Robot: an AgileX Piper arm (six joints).
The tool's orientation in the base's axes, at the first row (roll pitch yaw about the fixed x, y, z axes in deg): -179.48 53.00 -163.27
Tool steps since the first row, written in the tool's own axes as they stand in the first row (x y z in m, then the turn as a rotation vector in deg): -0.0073 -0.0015 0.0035 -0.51 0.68 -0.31; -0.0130 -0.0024 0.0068 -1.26 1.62 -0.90; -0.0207 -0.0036 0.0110 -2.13 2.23 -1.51; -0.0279 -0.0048 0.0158 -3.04 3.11 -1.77; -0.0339 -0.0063 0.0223 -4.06 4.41 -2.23; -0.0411 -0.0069 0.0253 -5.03 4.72 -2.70; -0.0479 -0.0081 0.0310 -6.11 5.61 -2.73; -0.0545 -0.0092 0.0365 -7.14 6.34 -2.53; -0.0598 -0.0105 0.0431 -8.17 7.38 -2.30; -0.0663 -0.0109 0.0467 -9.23 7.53 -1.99; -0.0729 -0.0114 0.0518 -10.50 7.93 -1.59
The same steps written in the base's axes. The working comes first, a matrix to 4 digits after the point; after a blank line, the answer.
The tool's axes in the first row as the columns of a matrix, in the base's axes (used below as rounded here):
-0.5763 -0.2809 0.7674
-0.1732 0.9597 0.2212
-0.7986 -0.0055 -0.6018

0.0073 0.0006 0.0037 -0.13 0.67 0.59; 0.0134 0.0015 0.0063 -0.42 1.57 1.54; 0.0214 0.0026 0.0099 -0.56 2.18 2.60; 0.0296 0.0037 0.0128 -0.48 3.12 3.48; 0.0384 0.0048 0.0137 -0.61 4.44 4.56; 0.0450 0.0061 0.0176 -0.50 4.80 5.62; 0.0537 0.0074 0.0196 -0.15 5.84 6.49; 0.0620 0.0087 0.0216 0.39 6.76 7.19; 0.0705 0.0098 0.0219 0.87 7.99 7.87; 0.0771 0.0114 0.0249 1.68 8.38 8.53; 0.0850 0.0131 0.0271 2.60 9.08 9.30
